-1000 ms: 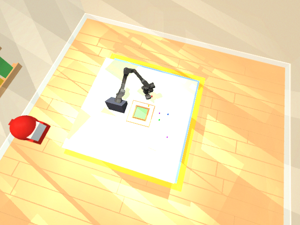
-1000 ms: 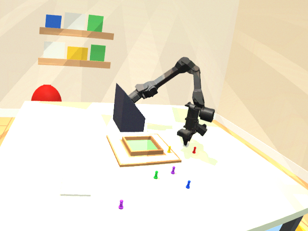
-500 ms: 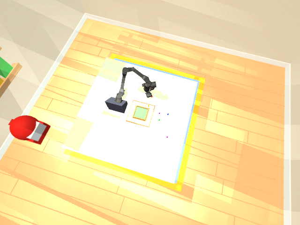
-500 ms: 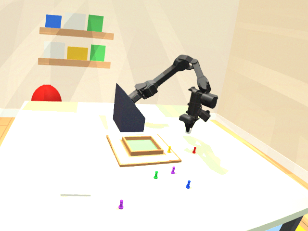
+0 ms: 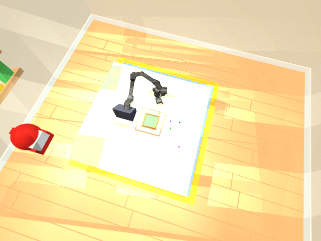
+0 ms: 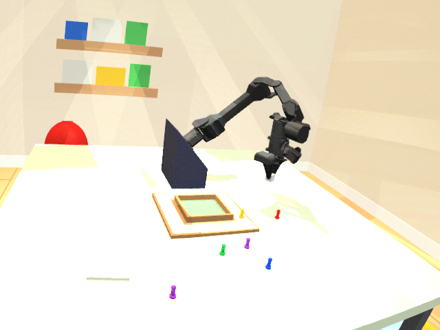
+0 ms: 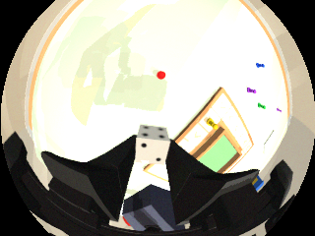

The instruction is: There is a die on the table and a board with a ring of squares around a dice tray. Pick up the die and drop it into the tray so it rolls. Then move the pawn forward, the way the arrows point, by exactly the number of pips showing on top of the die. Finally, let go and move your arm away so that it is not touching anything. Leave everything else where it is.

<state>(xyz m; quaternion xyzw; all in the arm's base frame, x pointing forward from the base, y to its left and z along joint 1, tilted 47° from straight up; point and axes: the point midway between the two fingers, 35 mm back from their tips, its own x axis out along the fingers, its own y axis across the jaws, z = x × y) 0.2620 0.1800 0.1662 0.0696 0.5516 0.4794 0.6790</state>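
My gripper tip is 110 mm to the left of the yellow pawn, 100 mm above it and 60 mm short of it. Also, from my gripper tip: green dice tray 230 mm to the right, 120 mm below, 10 mm ahead; white die right at my gripper tip; red pawn 110 mm below, 60 mm ahead, 30 mm to the left.
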